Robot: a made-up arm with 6 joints. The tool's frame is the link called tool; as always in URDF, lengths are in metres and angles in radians. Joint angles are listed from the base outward.
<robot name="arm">
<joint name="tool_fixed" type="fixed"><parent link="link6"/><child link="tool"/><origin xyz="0 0 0"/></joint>
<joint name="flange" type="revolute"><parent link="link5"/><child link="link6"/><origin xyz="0 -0.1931 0"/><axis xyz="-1 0 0"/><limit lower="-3.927" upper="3.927"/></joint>
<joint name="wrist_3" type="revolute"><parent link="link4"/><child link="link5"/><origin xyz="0.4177 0 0"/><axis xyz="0 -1 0"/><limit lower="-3.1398" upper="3.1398"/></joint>
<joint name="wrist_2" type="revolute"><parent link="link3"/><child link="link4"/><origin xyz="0 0 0"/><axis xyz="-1 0 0"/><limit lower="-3.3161" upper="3.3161"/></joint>
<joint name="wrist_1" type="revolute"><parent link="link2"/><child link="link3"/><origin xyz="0 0 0.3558"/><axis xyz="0 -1 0"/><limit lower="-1.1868" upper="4.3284"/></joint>
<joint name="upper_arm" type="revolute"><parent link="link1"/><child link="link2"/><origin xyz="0 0 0"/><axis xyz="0 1 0"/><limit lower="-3.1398" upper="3.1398"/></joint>
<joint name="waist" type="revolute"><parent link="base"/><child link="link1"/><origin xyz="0 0 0.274"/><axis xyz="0 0 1"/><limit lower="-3.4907" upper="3.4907"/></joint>
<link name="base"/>
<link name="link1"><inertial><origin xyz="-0.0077 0.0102 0.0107"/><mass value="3.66"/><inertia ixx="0.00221" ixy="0" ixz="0" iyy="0.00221" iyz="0" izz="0.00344"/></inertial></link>
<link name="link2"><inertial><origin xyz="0.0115 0.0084 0.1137"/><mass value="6.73"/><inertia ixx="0.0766" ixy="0" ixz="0" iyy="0.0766" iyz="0" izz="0.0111"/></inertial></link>
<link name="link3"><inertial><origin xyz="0.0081 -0.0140 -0.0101"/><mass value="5.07"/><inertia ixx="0.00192" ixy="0" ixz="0" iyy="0.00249" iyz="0" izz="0.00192"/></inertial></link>
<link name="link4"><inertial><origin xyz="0.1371 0.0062 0.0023"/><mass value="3.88"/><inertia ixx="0.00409" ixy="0" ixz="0" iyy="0.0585" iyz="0" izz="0.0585"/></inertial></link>
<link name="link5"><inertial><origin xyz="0.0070 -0.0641 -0.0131"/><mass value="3.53"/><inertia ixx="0.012" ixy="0" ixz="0" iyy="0.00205" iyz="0" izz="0.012"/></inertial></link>
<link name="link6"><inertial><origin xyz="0.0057 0.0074 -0.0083"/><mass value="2.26"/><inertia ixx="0.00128" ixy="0" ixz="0" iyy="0.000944" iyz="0" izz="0.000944"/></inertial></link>
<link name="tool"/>
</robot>
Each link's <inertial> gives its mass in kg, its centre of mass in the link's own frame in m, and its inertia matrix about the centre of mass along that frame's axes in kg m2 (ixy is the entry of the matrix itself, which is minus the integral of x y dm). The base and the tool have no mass. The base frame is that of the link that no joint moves.
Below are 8 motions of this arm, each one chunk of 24 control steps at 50 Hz.
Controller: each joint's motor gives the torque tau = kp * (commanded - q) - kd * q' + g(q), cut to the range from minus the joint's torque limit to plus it. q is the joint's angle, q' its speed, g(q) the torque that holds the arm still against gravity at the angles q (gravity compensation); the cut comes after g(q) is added. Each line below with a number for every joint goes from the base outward.
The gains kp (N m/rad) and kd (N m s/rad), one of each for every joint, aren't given. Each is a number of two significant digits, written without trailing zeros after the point. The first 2 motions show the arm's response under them.
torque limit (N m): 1.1 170 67 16 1.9 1.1
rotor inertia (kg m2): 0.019 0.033 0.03 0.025 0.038 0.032
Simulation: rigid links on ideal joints. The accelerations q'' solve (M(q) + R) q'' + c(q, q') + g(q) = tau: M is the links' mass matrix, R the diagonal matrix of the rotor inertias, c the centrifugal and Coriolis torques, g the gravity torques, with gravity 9.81 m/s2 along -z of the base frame. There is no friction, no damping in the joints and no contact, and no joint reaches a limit. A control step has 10 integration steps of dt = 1/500 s. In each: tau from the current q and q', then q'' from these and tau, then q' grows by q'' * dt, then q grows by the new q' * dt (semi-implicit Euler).
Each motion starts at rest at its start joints. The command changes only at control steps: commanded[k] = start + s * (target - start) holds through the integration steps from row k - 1 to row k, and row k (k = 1, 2, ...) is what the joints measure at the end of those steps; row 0 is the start. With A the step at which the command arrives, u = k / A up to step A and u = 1 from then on. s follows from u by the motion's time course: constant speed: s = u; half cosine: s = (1 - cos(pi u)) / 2; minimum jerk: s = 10 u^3 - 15 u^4 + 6 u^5; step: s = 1 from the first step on.
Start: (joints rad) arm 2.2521 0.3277 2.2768 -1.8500 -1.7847 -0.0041
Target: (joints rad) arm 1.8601 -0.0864 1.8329 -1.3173 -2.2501 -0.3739
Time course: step
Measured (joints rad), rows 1 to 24:
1: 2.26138 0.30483 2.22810 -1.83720 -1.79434 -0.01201
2: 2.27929 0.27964 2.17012 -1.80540 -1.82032 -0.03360
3: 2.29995 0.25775 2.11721 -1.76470 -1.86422 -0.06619
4: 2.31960 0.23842 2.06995 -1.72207 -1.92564 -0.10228
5: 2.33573 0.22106 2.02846 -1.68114 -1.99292 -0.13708
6: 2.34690 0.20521 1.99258 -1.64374 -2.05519 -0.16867
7: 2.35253 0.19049 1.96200 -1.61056 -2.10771 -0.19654
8: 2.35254 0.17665 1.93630 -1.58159 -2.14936 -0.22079
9: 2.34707 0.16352 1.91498 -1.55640 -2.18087 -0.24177
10: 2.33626 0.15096 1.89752 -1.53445 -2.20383 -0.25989
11: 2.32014 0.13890 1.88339 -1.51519 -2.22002 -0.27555
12: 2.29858 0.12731 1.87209 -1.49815 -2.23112 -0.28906
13: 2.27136 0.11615 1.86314 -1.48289 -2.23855 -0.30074
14: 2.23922 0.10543 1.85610 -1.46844 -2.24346 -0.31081
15: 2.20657 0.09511 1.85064 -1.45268 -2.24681 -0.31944
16: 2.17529 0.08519 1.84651 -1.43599 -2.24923 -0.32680
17: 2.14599 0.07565 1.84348 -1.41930 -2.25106 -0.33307
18: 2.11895 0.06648 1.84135 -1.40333 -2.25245 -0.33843
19: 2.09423 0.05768 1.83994 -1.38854 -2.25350 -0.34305
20: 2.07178 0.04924 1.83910 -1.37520 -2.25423 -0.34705
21: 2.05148 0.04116 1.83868 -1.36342 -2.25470 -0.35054
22: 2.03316 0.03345 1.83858 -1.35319 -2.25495 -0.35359
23: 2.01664 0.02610 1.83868 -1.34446 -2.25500 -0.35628
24: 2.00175 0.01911 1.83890 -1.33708 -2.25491 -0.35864
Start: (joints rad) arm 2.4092 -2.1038 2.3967 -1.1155 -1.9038 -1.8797
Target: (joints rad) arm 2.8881 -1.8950 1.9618 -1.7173 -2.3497 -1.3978
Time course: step
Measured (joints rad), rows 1 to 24:
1: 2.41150 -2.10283 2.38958 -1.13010 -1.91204 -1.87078
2: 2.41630 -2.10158 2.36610 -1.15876 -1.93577 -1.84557
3: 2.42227 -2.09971 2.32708 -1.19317 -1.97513 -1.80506
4: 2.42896 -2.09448 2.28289 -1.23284 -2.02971 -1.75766
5: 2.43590 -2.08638 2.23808 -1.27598 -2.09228 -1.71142
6: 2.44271 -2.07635 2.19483 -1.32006 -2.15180 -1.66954
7: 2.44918 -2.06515 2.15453 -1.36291 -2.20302 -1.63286
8: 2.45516 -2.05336 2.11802 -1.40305 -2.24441 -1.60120
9: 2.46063 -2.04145 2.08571 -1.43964 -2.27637 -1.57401
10: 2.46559 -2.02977 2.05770 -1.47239 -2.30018 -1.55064
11: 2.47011 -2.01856 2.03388 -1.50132 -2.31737 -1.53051
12: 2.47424 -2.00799 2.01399 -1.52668 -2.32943 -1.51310
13: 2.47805 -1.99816 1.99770 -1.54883 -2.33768 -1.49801
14: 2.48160 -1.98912 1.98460 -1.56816 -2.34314 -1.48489
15: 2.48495 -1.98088 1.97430 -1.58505 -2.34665 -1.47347
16: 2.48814 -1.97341 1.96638 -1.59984 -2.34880 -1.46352
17: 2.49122 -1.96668 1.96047 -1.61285 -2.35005 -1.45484
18: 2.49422 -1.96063 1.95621 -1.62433 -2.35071 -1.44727
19: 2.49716 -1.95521 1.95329 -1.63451 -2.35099 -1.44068
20: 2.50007 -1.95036 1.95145 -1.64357 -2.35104 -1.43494
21: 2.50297 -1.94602 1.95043 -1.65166 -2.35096 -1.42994
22: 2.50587 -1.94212 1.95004 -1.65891 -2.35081 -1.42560
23: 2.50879 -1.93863 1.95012 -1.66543 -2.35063 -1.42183
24: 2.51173 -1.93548 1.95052 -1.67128 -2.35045 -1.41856
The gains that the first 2 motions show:
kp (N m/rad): 23 500 290 19 17 8.3
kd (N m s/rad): 5.4 170 34 3.8 1.5 1.3
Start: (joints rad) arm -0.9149 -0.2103 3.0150 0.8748 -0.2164 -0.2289
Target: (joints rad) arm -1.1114 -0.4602 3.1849 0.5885 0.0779 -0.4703
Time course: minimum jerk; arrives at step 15
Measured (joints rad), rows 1 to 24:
1: -0.91491 -0.21031 3.01502 0.87473 -0.21635 -0.22893
2: -0.91498 -0.21043 3.01516 0.87416 -0.21595 -0.22916
3: -0.91523 -0.21084 3.01569 0.87228 -0.21450 -0.22997
4: -0.91579 -0.21181 3.01698 0.86814 -0.21101 -0.23190
5: -0.91679 -0.21362 3.01945 0.86089 -0.20442 -0.23551
6: -0.91834 -0.21655 3.02352 0.85005 -0.19385 -0.24127
7: -0.92046 -0.22079 3.02947 0.83558 -0.17879 -0.24952
8: -0.92309 -0.22649 3.03745 0.81792 -0.15920 -0.26034
9: -0.92611 -0.23363 3.04740 0.79785 -0.13556 -0.27358
10: -0.92941 -0.24211 3.05910 0.77645 -0.10882 -0.28885
11: -0.93288 -0.25172 3.07213 0.75497 -0.08030 -0.30556
12: -0.93640 -0.26212 3.08595 0.73467 -0.05153 -0.32297
13: -0.93992 -0.27297 3.09991 0.71668 -0.02408 -0.34033
14: -0.94338 -0.28389 3.11343 0.70176 0.00068 -0.35691
15: -0.94680 -0.29457 3.12599 0.69018 0.02178 -0.37218
16: -0.95022 -0.30482 3.13729 0.68155 0.03888 -0.38588
17: -0.95369 -0.31458 3.14722 0.67514 0.05215 -0.39795
18: -0.95727 -0.32379 3.15576 0.67024 0.06209 -0.40850
19: -0.96100 -0.33246 3.16298 0.66628 0.06928 -0.41765
20: -0.96488 -0.34059 3.16897 0.66284 0.07429 -0.42553
21: -0.96895 -0.34819 3.17386 0.65964 0.07765 -0.43231
22: -0.97321 -0.35530 3.17777 0.65649 0.07979 -0.43811
23: -0.97767 -0.36193 3.18083 0.65328 0.08104 -0.44305
24: -0.98232 -0.36811 3.18318 0.64998 0.08166 -0.44725

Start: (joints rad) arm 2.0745 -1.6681 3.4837 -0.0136 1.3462 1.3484
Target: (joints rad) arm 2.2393 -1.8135 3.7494 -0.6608 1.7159 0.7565
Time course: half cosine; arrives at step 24
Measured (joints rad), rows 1 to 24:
1: 2.07450 -1.66811 3.48378 -0.01382 1.34629 1.34829
2: 2.07451 -1.66817 3.48416 -0.01480 1.34675 1.34776
3: 2.07452 -1.66833 3.48509 -0.01713 1.34801 1.34634
4: 2.07454 -1.66866 3.48680 -0.02130 1.35053 1.34356
5: 2.07459 -1.66920 3.48951 -0.02767 1.35471 1.33898
6: 2.07468 -1.67002 3.49337 -0.03646 1.36086 1.33225
7: 2.07484 -1.67115 3.49850 -0.04782 1.36919 1.32310
8: 2.07510 -1.67263 3.50497 -0.06178 1.37981 1.31134
9: 2.07551 -1.67450 3.51280 -0.07831 1.39270 1.29689
10: 2.07608 -1.67677 3.52198 -0.09727 1.40779 1.27975
11: 2.07684 -1.67946 3.53243 -0.11848 1.42490 1.26001
12: 2.07778 -1.68256 3.54406 -0.14172 1.44382 1.23780
13: 2.07893 -1.68606 3.55673 -0.16669 1.46426 1.21336
14: 2.08030 -1.68994 3.57027 -0.19309 1.48588 1.18696
15: 2.08191 -1.69417 3.58450 -0.22059 1.50833 1.15893
16: 2.08379 -1.69871 3.59919 -0.24882 1.53123 1.12965
17: 2.08597 -1.70351 3.61413 -0.27741 1.55417 1.09953
18: 2.08848 -1.70851 3.62906 -0.30599 1.57675 1.06901
19: 2.09135 -1.71365 3.64376 -0.33416 1.59857 1.03853
20: 2.09461 -1.71887 3.65797 -0.36155 1.61924 1.00857
21: 2.09830 -1.72410 3.67147 -0.38777 1.63840 0.97959
22: 2.10244 -1.72927 3.68403 -0.41249 1.65571 0.95204
23: 2.10706 -1.73431 3.69544 -0.43535 1.67086 0.92636
24: 2.11220 -1.73916 3.70550 -0.45605 1.68359 0.90296

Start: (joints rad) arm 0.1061 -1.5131 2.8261 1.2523 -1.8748 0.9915
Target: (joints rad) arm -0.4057 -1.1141 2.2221 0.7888 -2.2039 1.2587
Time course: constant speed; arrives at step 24
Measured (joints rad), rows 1 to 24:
1: 0.10612 -1.51298 2.82508 1.25239 -1.87599 0.99217
2: 0.10612 -1.51247 2.82193 1.25233 -1.87947 0.99410
3: 0.10606 -1.51133 2.81617 1.25168 -1.88539 0.99735
4: 0.10590 -1.50946 2.80764 1.25004 -1.89346 1.00179
5: 0.10561 -1.50677 2.79639 1.24709 -1.90325 1.00725
6: 0.10517 -1.50325 2.78262 1.24263 -1.91430 1.01354
7: 0.10456 -1.49891 2.76659 1.23655 -1.92621 1.02052
8: 0.10377 -1.49377 2.74861 1.22885 -1.93869 1.02806
9: 0.10279 -1.48787 2.72897 1.21958 -1.95151 1.03608
10: 0.10164 -1.48126 2.70795 1.20886 -1.96452 1.04451
11: 0.10031 -1.47397 2.68580 1.19680 -1.97765 1.05328
12: 0.09883 -1.46605 2.66277 1.18356 -1.99083 1.06235
13: 0.09719 -1.45754 2.63902 1.16929 -2.00406 1.07168
14: 0.09541 -1.44849 2.61473 1.15413 -2.01731 1.08124
15: 0.09350 -1.43894 2.59003 1.13821 -2.03060 1.09100
16: 0.09147 -1.42892 2.56502 1.12165 -2.04392 1.10094
17: 0.08933 -1.41847 2.53979 1.10456 -2.05728 1.11104
18: 0.08709 -1.40761 2.51441 1.08703 -2.07068 1.12128
19: 0.08475 -1.39638 2.48892 1.06914 -2.08413 1.13164
20: 0.08232 -1.38480 2.46337 1.05096 -2.09762 1.14210
21: 0.07980 -1.37290 2.43778 1.03255 -2.11116 1.15266
22: 0.07719 -1.36070 2.41217 1.01394 -2.12474 1.16330
23: 0.07449 -1.34822 2.38657 0.99519 -2.13836 1.17401
24: 0.07171 -1.33548 2.36098 0.97632 -2.15201 1.18479

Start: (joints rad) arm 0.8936 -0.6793 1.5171 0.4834 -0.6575 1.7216
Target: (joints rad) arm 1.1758 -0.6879 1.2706 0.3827 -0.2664 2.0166
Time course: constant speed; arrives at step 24
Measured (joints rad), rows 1 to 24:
1: 0.89365 -0.67957 1.51615 0.48401 -0.65634 1.72214
2: 0.89377 -0.68003 1.51412 0.48518 -0.65288 1.72380
3: 0.89397 -0.68058 1.51103 0.48665 -0.64681 1.72674
4: 0.89426 -0.68119 1.50693 0.48813 -0.63831 1.73096
5: 0.89464 -0.68181 1.50191 0.48939 -0.62773 1.73633
6: 0.89510 -0.68241 1.49605 0.49024 -0.61548 1.74272
7: 0.89565 -0.68297 1.48944 0.49056 -0.60195 1.74999
8: 0.89627 -0.68349 1.48216 0.49030 -0.58747 1.75799
9: 0.89697 -0.68395 1.47429 0.48945 -0.57232 1.76663
10: 0.89776 -0.68436 1.46593 0.48802 -0.55669 1.77579
11: 0.89866 -0.68471 1.45713 0.48604 -0.54076 1.78540
12: 0.89967 -0.68500 1.44798 0.48356 -0.52462 1.79538
13: 0.90080 -0.68525 1.43852 0.48064 -0.50836 1.80568
14: 0.90208 -0.68546 1.42883 0.47733 -0.49203 1.81624
15: 0.90351 -0.68563 1.41894 0.47368 -0.47566 1.82704
16: 0.90511 -0.68578 1.40890 0.46975 -0.45929 1.83803
17: 0.90690 -0.68590 1.39874 0.46560 -0.44291 1.84918
18: 0.90888 -0.68600 1.38849 0.46127 -0.42654 1.86049
19: 0.91107 -0.68609 1.37818 0.45681 -0.41018 1.87191
20: 0.91349 -0.68618 1.36783 0.45224 -0.39383 1.88345
21: 0.91613 -0.68626 1.35745 0.44761 -0.37750 1.89508
22: 0.91903 -0.68635 1.34705 0.44294 -0.36118 1.90680
23: 0.92217 -0.68644 1.33665 0.43825 -0.34486 1.91859
24: 0.92558 -0.68654 1.32626 0.43357 -0.32855 1.93045

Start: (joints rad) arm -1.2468 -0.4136 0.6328 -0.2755 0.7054 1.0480
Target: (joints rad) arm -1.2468 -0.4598 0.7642 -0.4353 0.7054 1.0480
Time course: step
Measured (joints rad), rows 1 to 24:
1: -1.24776 -0.41270 0.64245 -0.29294 0.70240 1.04901
2: -1.24643 -0.41319 0.65632 -0.31625 0.69907 1.04997
3: -1.24320 -0.41468 0.67057 -0.33629 0.69712 1.05032
4: -1.23930 -0.41672 0.68421 -0.35206 0.69665 1.05017
5: -1.23558 -0.41904 0.69680 -0.36408 0.69734 1.04973
6: -1.23268 -0.42151 0.70811 -0.37318 0.69875 1.04915
7: -1.23090 -0.42401 0.71808 -0.38004 0.70052 1.04855
8: -1.23021 -0.42648 0.72673 -0.38514 0.70235 1.04802
9: -1.23048 -0.42887 0.73415 -0.38892 0.70406 1.04759
10: -1.23152 -0.43116 0.74044 -0.39172 0.70554 1.04728
11: -1.23313 -0.43334 0.74573 -0.39383 0.70675 1.04707
12: -1.23513 -0.43538 0.75013 -0.39547 0.70767 1.04695
13: -1.23735 -0.43728 0.75376 -0.39682 0.70833 1.04691
14: -1.23966 -0.43906 0.75672 -0.39800 0.70876 1.04692
15: -1.24195 -0.44070 0.75912 -0.39911 0.70900 1.04698
16: -1.24413 -0.44221 0.76103 -0.40021 0.70909 1.04705
17: -1.24614 -0.44360 0.76253 -0.40135 0.70905 1.04714
18: -1.24794 -0.44487 0.76370 -0.40256 0.70892 1.04724
19: -1.24952 -0.44604 0.76457 -0.40383 0.70874 1.04734
20: -1.25085 -0.44710 0.76522 -0.40518 0.70850 1.04743
21: -1.25195 -0.44807 0.76567 -0.40659 0.70825 1.04751
22: -1.25281 -0.44895 0.76596 -0.40805 0.70798 1.04759
23: -1.25346 -0.44976 0.76614 -0.40956 0.70771 1.04766
24: -1.25391 -0.45049 0.76621 -0.41109 0.70745 1.04771

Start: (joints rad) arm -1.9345 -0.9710 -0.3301 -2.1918 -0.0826 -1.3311
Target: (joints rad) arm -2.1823 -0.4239 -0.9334 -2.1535 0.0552 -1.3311
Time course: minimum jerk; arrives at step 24
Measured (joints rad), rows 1 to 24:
1: -1.93450 -0.97099 -0.33012 -2.19182 -0.08260 -1.33110
2: -1.93451 -0.97091 -0.33025 -2.19201 -0.08258 -1.33107
3: -1.93453 -0.97064 -0.33078 -2.19263 -0.08249 -1.33097
4: -1.93459 -0.96998 -0.33213 -2.19403 -0.08225 -1.33075
5: -1.93469 -0.96869 -0.33487 -2.19649 -0.08170 -1.33035
6: -1.93485 -0.96651 -0.33964 -2.20020 -0.08070 -1.32975
7: -1.93513 -0.96318 -0.34704 -2.20519 -0.07907 -1.32894
8: -1.93556 -0.95844 -0.35766 -2.21136 -0.07662 -1.32794
9: -1.93615 -0.95207 -0.37194 -2.21839 -0.07322 -1.32680
10: -1.93687 -0.94387 -0.39016 -2.22588 -0.06873 -1.32558
11: -1.93772 -0.93373 -0.41245 -2.23332 -0.06306 -1.32438
12: -1.93875 -0.92160 -0.43875 -2.24020 -0.05621 -1.32326
13: -1.94006 -0.90750 -0.46878 -2.24601 -0.04822 -1.32233
14: -1.94178 -0.89155 -0.50212 -2.25028 -0.03918 -1.32166
15: -1.94408 -0.87395 -0.53815 -2.25261 -0.02927 -1.32130
16: -1.94714 -0.85495 -0.57614 -2.25269 -0.01872 -1.32129
17: -1.95113 -0.83491 -0.61526 -2.25032 -0.00782 -1.32165
18: -1.95619 -0.81418 -0.65460 -2.24546 0.00314 -1.32239
19: -1.96243 -0.79318 -0.69323 -2.23817 0.01382 -1.32347
20: -1.96991 -0.77228 -0.73027 -2.22870 0.02391 -1.32485
21: -1.97864 -0.75186 -0.76490 -2.21741 0.03312 -1.32648
22: -1.98860 -0.73220 -0.79642 -2.20481 0.04120 -1.32826
23: -1.99977 -0.71353 -0.82432 -2.19152 0.04799 -1.33013
24: -2.01201 -0.69597 -0.84835 -2.17820 0.05341 -1.33196

